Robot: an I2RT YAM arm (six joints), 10 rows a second.
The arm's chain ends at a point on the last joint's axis. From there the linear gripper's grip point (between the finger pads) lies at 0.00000 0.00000 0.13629 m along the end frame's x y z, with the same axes.
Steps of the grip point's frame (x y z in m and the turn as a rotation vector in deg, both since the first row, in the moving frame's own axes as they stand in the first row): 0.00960 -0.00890 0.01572 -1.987 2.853 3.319; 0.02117 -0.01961 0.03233 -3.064 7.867 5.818; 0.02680 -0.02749 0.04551 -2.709 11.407 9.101; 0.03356 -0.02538 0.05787 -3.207 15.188 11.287; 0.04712 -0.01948 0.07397 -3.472 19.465 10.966; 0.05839 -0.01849 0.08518 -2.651 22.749 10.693
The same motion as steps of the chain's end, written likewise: 0.00296 -0.01382 0.01597 -1.987 2.853 3.319; 0.00293 -0.02781 0.03381 -3.064 7.867 5.818; 0.00048 -0.03601 0.04835 -2.709 11.407 9.101; -0.00115 -0.03639 0.06283 -3.207 15.188 11.287; 0.00279 -0.03190 0.08198 -3.472 19.465 10.966; 0.00659 -0.02956 0.09589 -2.651 22.749 10.693
